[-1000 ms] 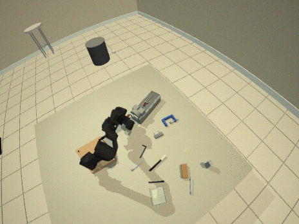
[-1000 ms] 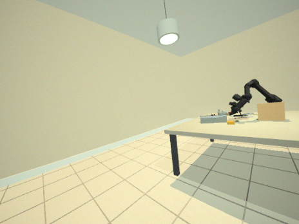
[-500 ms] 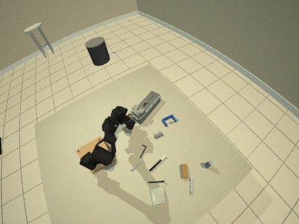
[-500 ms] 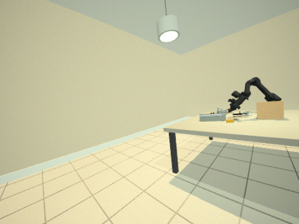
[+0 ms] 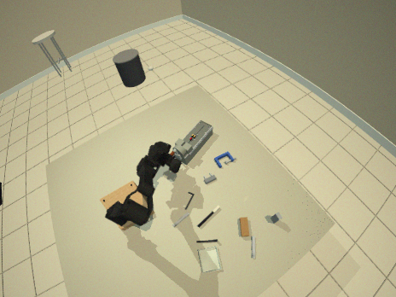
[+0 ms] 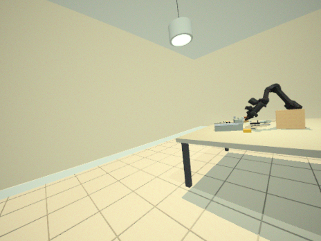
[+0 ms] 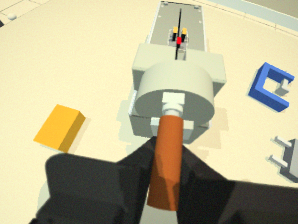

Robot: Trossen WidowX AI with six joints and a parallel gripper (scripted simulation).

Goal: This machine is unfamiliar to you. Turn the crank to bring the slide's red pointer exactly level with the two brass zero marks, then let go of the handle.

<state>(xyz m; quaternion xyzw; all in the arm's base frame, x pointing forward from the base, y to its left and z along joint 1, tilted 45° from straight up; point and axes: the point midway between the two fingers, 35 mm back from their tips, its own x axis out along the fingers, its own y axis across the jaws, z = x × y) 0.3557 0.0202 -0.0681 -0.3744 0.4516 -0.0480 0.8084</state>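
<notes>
My gripper tip is 2 cm past the orange block, 15 cm to the right of it and 8 cm above it. Round my gripper tip: red pointer: 14 cm ahead, 3 cm to the left, 1 cm below; then grey clamp: 8 cm ahead, 19 cm to the right, 8 cm below; then brown crank handle: 2 cm behind, 3 cm above.
</notes>
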